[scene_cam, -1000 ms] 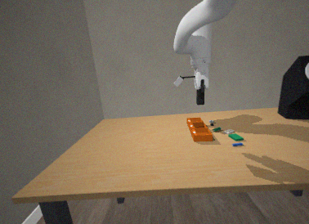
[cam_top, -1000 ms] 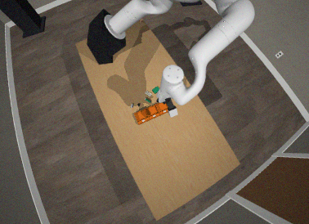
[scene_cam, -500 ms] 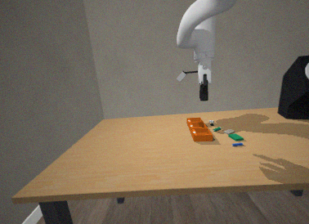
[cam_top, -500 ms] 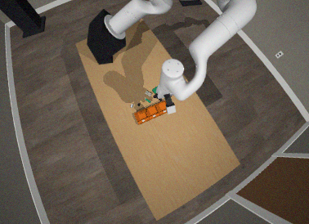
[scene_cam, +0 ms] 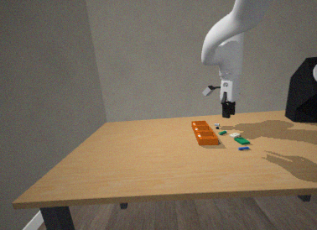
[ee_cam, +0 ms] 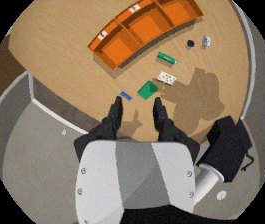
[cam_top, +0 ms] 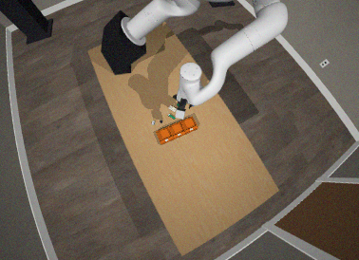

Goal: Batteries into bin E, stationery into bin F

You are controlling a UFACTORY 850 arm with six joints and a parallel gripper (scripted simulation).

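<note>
Now: hand 14 cm above the green block and 6 cm past it. The rest, counted from my hand: green battery 14 cm below, 8 cm to the right, 1 cm ahead; then blue piece 14 cm below, 7 cm to the left, 5 cm behind; then white piece 14 cm below, 7 cm to the right, 5 cm behind.
</note>
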